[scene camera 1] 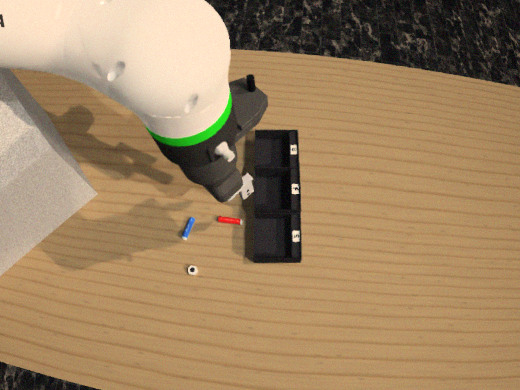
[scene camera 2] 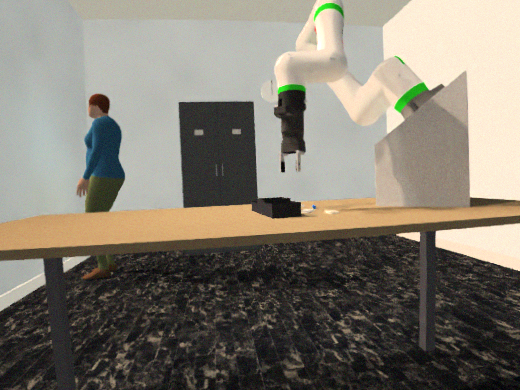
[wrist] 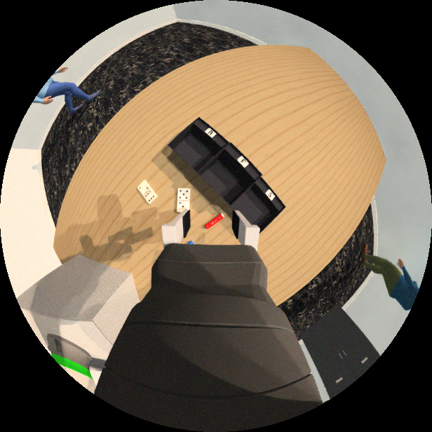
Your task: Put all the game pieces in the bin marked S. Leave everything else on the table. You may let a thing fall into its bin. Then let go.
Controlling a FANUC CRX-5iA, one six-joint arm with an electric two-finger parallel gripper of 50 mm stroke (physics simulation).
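Places are measured from the arm's base along level axes (x ahead, y left, z up), in centimetres.
Pixels of known places: gripper, fingertip midpoint: point(scene camera 1: 234, 181) point(scene camera 2: 290, 171); arm's base at its link origin: point(scene camera 2: 425, 114).
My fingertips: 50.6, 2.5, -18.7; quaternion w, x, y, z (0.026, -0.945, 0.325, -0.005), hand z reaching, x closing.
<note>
For each thing: its top centre in the pictures, then the offset to it from my fingertips, as dx, dy, dz. "spot": a spot on its surface instead.
- first domino at its top centre: point(scene camera 2: 331, 210) -9.6, +11.5, -12.1
- second domino at its top centre: point(scene camera 2: 307, 209) -4.0, +4.7, -12.1
- bin marked S at a spot on its surface: point(scene camera 1: 277, 259) spot: +8.2, -9.2, -10.2
- black tray at its top centre: point(scene camera 1: 277, 188) point(scene camera 2: 273, 198) +6.4, +3.2, -8.2
- red cylinder at its top centre: point(scene camera 1: 230, 219) -1.4, -2.7, -11.8
- blue cylinder at its top centre: point(scene camera 1: 187, 227) point(scene camera 2: 313, 205) -9.1, -5.4, -11.8
- white hex nut at its top centre: point(scene camera 1: 192, 269) -6.7, -13.0, -12.0
Two white dominoes with black pips lie flat on the table. In the wrist view, one domino point(wrist: 147, 192) is at the left and the other domino point(wrist: 183, 200) is closer to the tray. Both also show in scene camera 2, the first domino point(scene camera 2: 331, 212) and the second domino point(scene camera 2: 307, 211). The arm hides them in scene camera 1. The bin marked S point(scene camera 1: 277, 259) point(wrist: 274, 217) is an end compartment of the black tray; no piece shows in it. My gripper point(scene camera 1: 240, 192) point(scene camera 2: 290, 170) point(wrist: 210, 218) is open and empty, high above the table beside the tray.
The black tray point(scene camera 2: 287, 211) also has bins marked F and B or A. A red cylinder point(scene camera 1: 229, 220) point(wrist: 214, 221) lies near the S bin. A blue cylinder point(scene camera 1: 188, 228) point(scene camera 2: 314, 206) and a white hex nut point(scene camera 1: 192, 270) lie nearer the grey robot base point(scene camera 2: 422, 165).
</note>
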